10 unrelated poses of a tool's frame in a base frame.
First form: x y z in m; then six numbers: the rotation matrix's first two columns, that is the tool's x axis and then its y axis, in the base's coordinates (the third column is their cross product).
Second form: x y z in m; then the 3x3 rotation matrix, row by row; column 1 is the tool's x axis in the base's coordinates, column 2 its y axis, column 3 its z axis. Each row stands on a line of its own. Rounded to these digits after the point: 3 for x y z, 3 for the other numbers.
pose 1, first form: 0.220 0.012 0.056 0.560 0.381 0.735 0.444 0.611 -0.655
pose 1, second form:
0.220 0.012 0.056
0.560 0.444 -0.699
0.381 0.611 0.693
0.735 -0.655 0.173

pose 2, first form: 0.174 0.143 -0.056 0.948 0.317 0.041 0.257 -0.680 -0.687
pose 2, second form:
0.174 0.143 -0.056
0.948 0.257 -0.190
0.317 -0.680 0.662
0.041 -0.687 -0.726

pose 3, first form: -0.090 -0.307 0.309 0.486 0.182 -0.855 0.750 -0.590 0.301
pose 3, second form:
-0.090 -0.307 0.309
0.486 0.750 -0.450
0.182 -0.590 -0.788
-0.855 0.301 -0.423

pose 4, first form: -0.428 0.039 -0.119 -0.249 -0.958 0.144 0.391 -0.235 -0.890
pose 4, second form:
-0.428 0.039 -0.119
-0.249 0.391 0.886
-0.958 -0.235 -0.165
0.144 -0.890 0.433

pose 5, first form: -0.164 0.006 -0.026 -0.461 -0.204 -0.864 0.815 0.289 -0.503
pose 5, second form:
-0.164 0.006 -0.026
-0.461 0.815 0.352
-0.204 0.289 -0.936
-0.864 -0.503 0.033

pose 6, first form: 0.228 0.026 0.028 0.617 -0.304 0.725 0.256 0.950 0.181
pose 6, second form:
0.228 0.026 0.028
0.617 0.256 -0.744
-0.304 0.950 0.074
0.725 0.181 0.664

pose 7, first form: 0.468 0.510 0.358 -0.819 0.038 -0.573 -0.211 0.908 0.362
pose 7, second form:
0.468 0.510 0.358
-0.819 -0.211 0.534
0.038 0.908 0.417
-0.573 0.362 -0.736

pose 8, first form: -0.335 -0.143 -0.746 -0.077 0.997 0.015 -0.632 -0.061 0.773
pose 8, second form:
-0.335 -0.143 -0.746
-0.077 -0.632 0.772
0.997 -0.061 0.050
0.015 0.773 0.635

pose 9, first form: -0.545 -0.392 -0.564 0.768 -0.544 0.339 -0.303 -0.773 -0.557
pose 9, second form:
-0.545 -0.392 -0.564
0.768 -0.303 0.565
-0.544 -0.773 0.325
0.339 -0.557 -0.758

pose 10, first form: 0.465 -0.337 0.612 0.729 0.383 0.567 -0.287 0.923 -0.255
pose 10, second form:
0.465 -0.337 0.612
0.729 -0.287 -0.621
0.383 0.923 0.023
0.567 -0.255 0.783

